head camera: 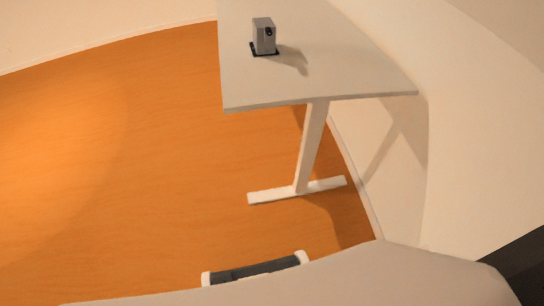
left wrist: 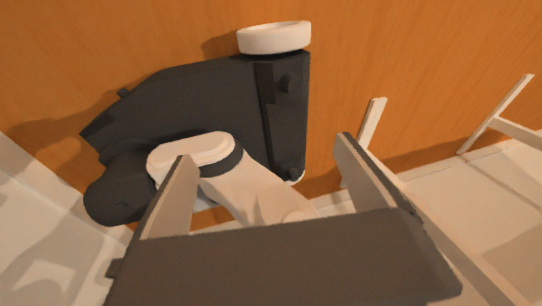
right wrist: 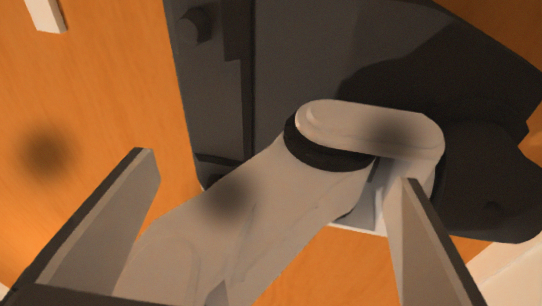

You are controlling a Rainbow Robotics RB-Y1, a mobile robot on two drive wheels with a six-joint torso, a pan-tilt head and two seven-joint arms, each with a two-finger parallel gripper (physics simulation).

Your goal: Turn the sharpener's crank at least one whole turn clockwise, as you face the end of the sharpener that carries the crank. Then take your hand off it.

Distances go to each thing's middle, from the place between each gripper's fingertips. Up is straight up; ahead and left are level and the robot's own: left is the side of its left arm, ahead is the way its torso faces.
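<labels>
My right hand is 49 cm below the grey box-shaped sharpener [head camera: 262,45], 2 cm to the left of it and 89 cm short of it.
For my left hand, the sharpener gives other distances: this hand is 49 cm to the left of it and 84 cm short of it, and it is 48 cm below the sharpener.
</labels>
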